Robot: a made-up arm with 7 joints.
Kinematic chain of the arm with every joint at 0, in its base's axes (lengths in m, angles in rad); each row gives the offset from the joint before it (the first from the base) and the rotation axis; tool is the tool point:
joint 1: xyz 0 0 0.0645 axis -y
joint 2: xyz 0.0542 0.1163 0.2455 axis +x
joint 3: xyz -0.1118 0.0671 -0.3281 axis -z
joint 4: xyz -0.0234 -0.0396 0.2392 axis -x
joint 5: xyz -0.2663 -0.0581 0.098 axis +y
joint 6: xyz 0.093 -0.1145 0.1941 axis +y
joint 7: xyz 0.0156 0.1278 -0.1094 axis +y
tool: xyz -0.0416 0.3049 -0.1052
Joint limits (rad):
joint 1: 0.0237..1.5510
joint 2: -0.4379..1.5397
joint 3: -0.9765..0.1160
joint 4: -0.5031..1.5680
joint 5: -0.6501..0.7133
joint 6: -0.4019..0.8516
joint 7: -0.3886..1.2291
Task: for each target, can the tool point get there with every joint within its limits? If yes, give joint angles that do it. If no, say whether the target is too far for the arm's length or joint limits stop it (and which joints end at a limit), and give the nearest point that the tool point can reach.
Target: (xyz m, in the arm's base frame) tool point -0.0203 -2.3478 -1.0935
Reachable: no: too far | nearest point -0.0359 -0.2403 -0.3558 | short by 2.233 m
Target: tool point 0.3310 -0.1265 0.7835
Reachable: no: joint limits stop it (at a limit: joint 1, joint 2, joint 3, joint 6, joint 7) | nearest point -0.1488 0.0349 0.5930 | short by 0.541 m
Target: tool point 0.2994 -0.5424 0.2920
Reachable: no: joint limits stop it (at a limit: joint 1, joint 2, joint 3, joint 4, joint 5, joint 6, joint 7) | nearest point 0.0297 -0.1158 -0.0149 | short by 0.591 m
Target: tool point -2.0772 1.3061 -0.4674
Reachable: no: too far | nearest point -0.7251 0.4387 -0.1212 | short by 1.643 m
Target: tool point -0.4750 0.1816 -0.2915
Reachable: yes | joints 1.3921 1.2739 -0.3969 0.2072 -0.0733 0.2142 0.5071
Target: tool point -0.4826 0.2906 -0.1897
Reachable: yes | joints 0.7173 0.6462 -0.6272 1.0251 -0.2187 0.6322 0.8864
